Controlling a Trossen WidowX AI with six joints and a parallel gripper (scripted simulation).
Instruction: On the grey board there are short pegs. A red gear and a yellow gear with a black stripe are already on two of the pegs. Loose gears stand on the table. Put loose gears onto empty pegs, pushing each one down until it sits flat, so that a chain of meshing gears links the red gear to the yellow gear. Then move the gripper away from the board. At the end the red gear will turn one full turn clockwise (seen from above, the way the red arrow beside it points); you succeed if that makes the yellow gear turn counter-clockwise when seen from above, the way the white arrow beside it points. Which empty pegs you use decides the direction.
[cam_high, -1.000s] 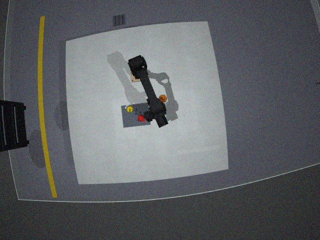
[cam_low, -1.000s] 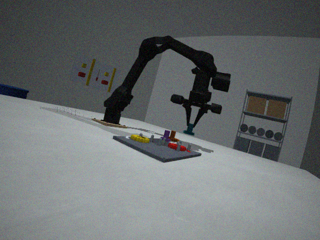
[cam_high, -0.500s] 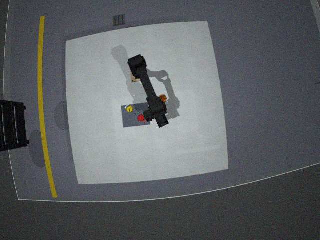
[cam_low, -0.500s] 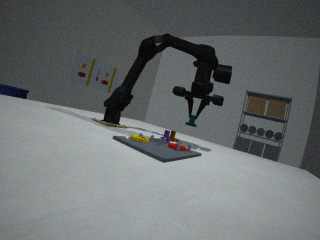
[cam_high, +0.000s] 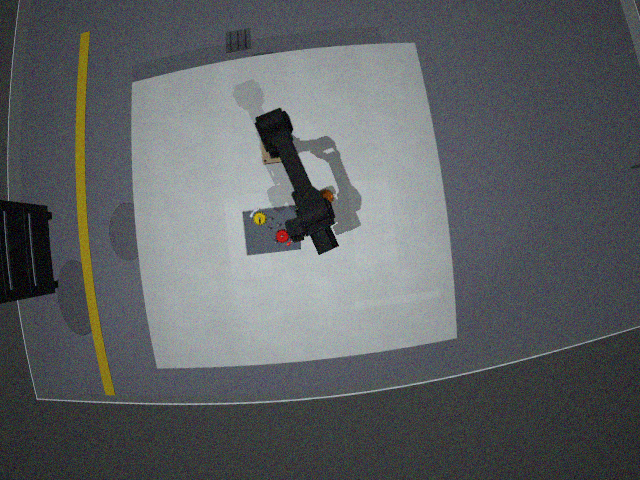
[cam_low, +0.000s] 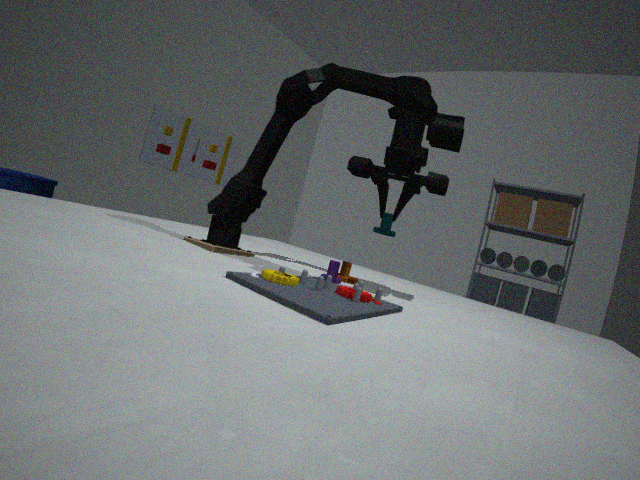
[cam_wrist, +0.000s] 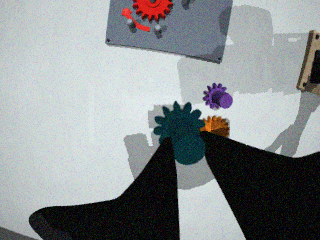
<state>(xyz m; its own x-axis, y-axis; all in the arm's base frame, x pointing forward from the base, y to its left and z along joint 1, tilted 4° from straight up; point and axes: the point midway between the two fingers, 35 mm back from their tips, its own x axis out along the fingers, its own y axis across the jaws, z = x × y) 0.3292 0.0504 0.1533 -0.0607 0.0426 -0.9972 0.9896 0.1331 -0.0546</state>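
My gripper tip is 10 mm short of the red gear, 130 mm to the left of it and 120 mm above it. From my gripper tip the other things lie so: purple gear (80 mm behind, 120 mm below); then orange gear (80 mm behind, 70 mm to the left, 120 mm below); then teal gear (10 mm below).
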